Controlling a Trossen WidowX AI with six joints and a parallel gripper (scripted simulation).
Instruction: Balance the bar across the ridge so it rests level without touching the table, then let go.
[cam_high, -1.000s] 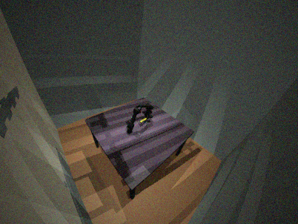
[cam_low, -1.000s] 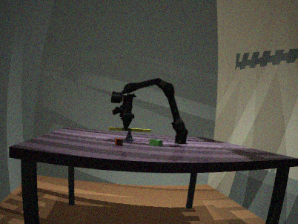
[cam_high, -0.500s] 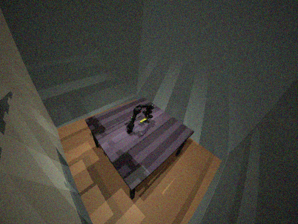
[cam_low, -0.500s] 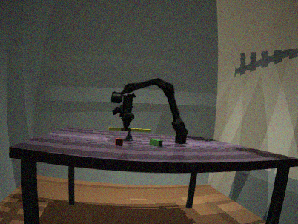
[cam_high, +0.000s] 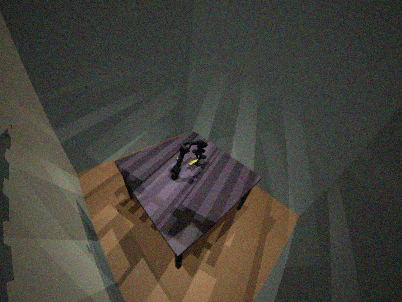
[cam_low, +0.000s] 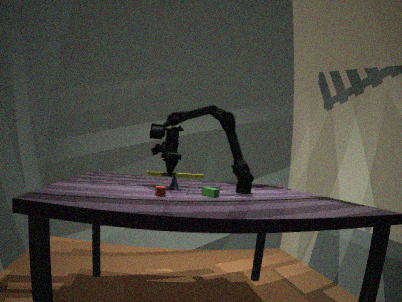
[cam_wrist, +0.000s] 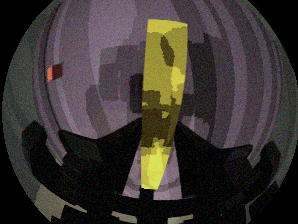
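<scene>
My gripper tip is now 3 cm past the yellow bar. From my gripper tip the other things lie so: green block: 16 cm behind, 17 cm to the left, 5 cm below; red block: 5 cm ahead, 25 cm to the left, 5 cm below.
</scene>
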